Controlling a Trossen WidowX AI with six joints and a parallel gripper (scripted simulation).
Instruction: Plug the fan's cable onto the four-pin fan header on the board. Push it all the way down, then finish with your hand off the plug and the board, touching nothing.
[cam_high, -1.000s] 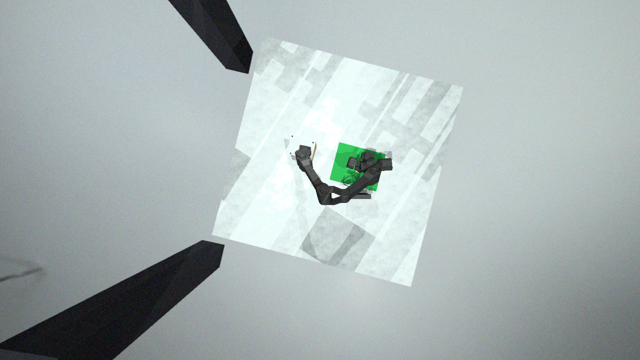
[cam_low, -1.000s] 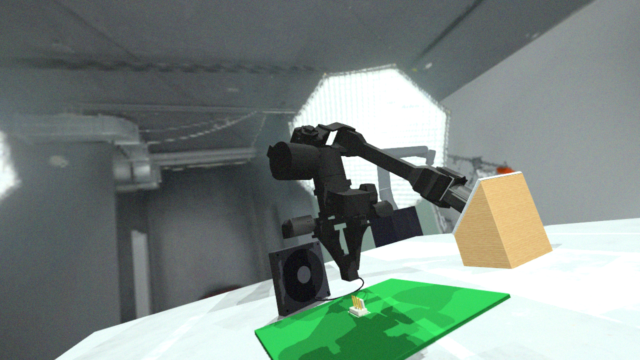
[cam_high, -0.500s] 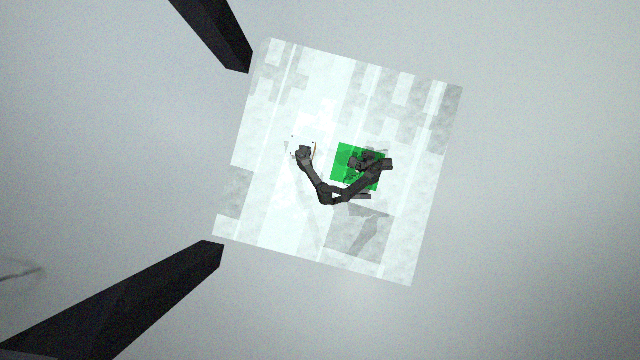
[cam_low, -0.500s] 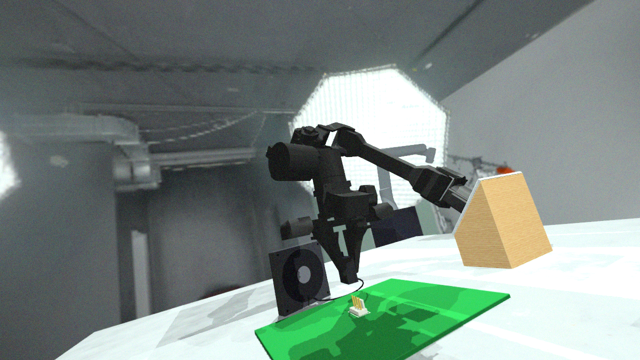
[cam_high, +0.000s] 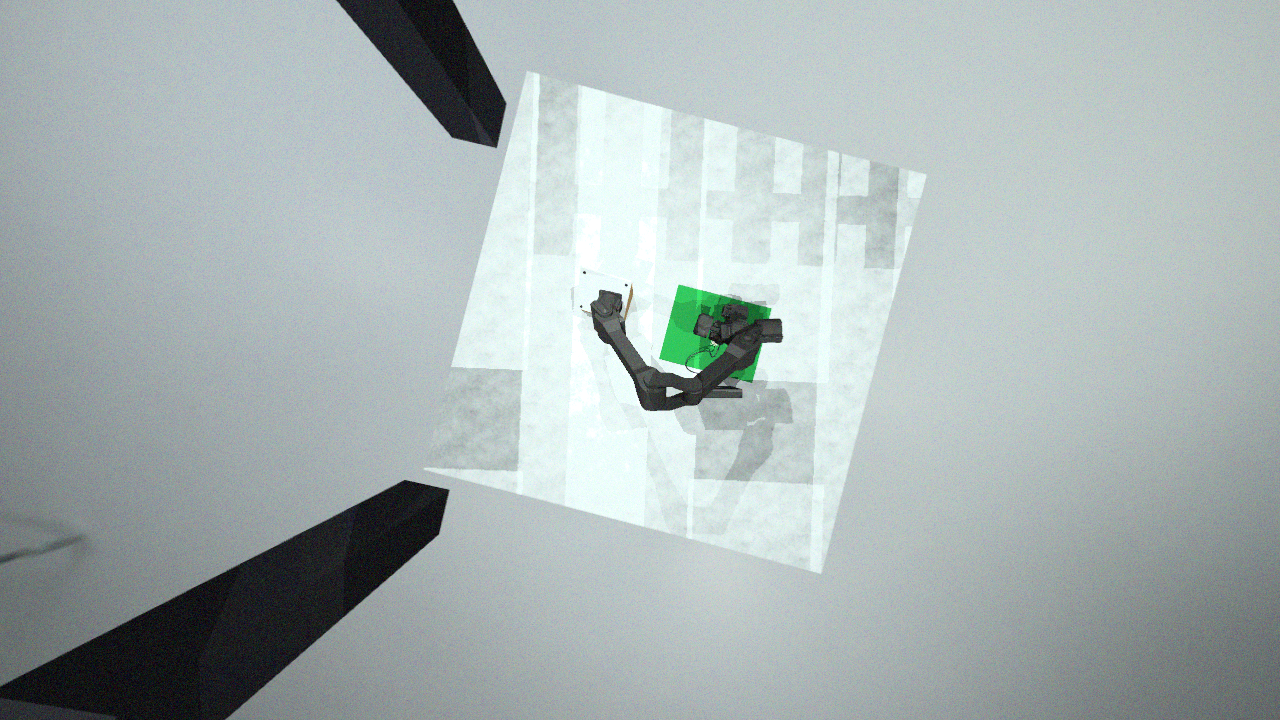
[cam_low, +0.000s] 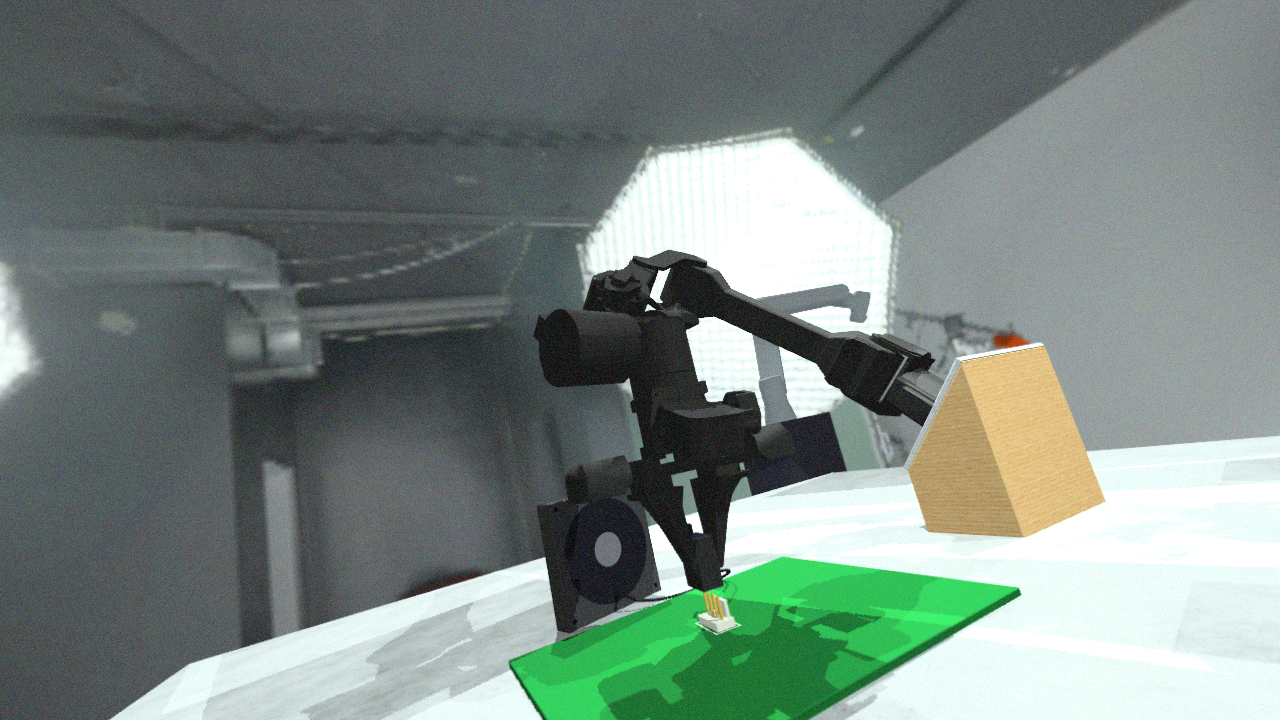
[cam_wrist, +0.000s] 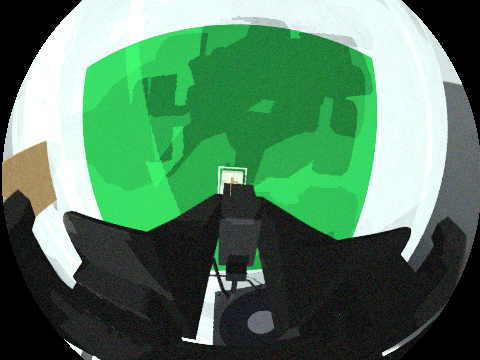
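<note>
Now: gripper tip 1 cm to the left of the dark fan plug and 1 cm below it. From my gripper tip the other things lie so: black fan 16 cm to the right, 2 cm ahead, 1 cm above; then green board 6 cm below, 1 cm to the left, 1 cm behind; then white four-pin fan header 5 cm below, 1 cm to the right.
</note>
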